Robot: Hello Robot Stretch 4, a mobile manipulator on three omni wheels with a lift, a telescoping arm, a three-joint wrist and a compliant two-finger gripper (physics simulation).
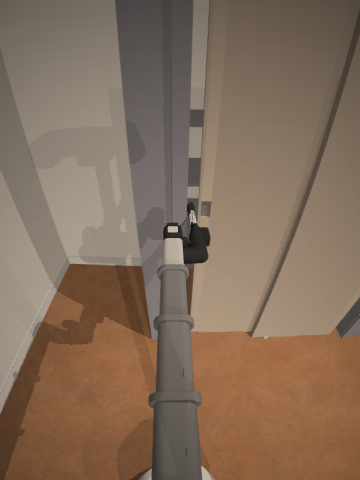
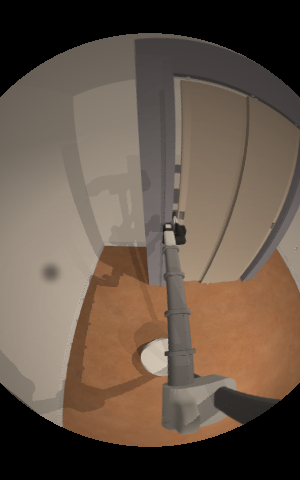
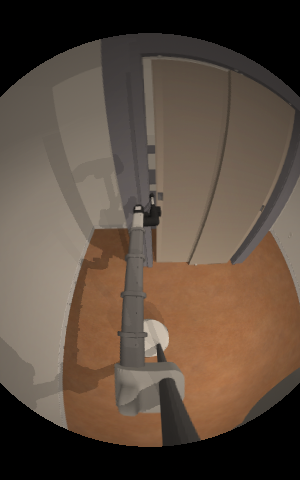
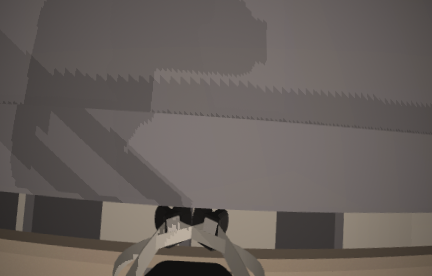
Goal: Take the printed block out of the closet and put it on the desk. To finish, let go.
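Pixels of known places: gripper, fingertip midpoint: [image 1: 190, 206] [image 2: 172, 213] [image 3: 151, 194] [image 4: 191, 214]; robot's base, origin of the base link: [image 2: 161, 355] [image 3: 148, 336].
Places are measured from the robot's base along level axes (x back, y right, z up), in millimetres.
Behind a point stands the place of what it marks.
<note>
The closet's beige sliding door [image 1: 260, 150] @(x -957, y 332, z 1258 mm) [image 2: 210, 175] @(x -957, y 328, z 1334 mm) [image 3: 190, 150] @(x -956, y 344, z 1363 mm) [image 4: 320, 266] @(x -967, y 121, z 1113 mm) stands slightly open, with a narrow upright gap between its left edge and the grey-purple door frame [image 1: 150, 150] @(x -914, y -72, z 1266 mm) [image 2: 152, 150] @(x -914, y -70, z 1484 mm) [image 4: 300, 170] @(x -894, y 32, z 1059 mm). A small grey recessed pull [image 1: 205, 208] @(x -978, y 146, z 991 mm) [image 3: 160, 196] @(x -977, y 152, z 982 mm) is near the door's left edge. My gripper [image 1: 191, 206] @(x -988, y 81, z 992 mm) [image 2: 175, 219] [image 3: 152, 199] @(x -988, y 81, z 992 mm) [image 4: 192, 214] @(x -988, y 81, z 992 mm) is shut and holds nothing. Its fingertips are at the gap, between the frame and the door edge. The door hides most of the closet's inside. The printed block and the desk do not show.
Dark shelves [image 1: 195, 171] @(x -1393, y 139, z 988 mm) [image 4: 305, 231] @(x -1376, y 188, z 1274 mm) show through the gap. A pale wall [image 1: 65, 50] @(x -1677, y -592, z 1627 mm) [image 2: 30, 200] @(x -796, y -1033, z 1328 mm) runs along the left. A round white disc [image 2: 155, 357] @(x 4, y -65, z 187 mm) [image 3: 158, 338] @(x 9, y 102, z 187 mm) is low beside my arm, above the brown floor [image 1: 280, 415] @(x -385, y 615, z -28 mm).
</note>
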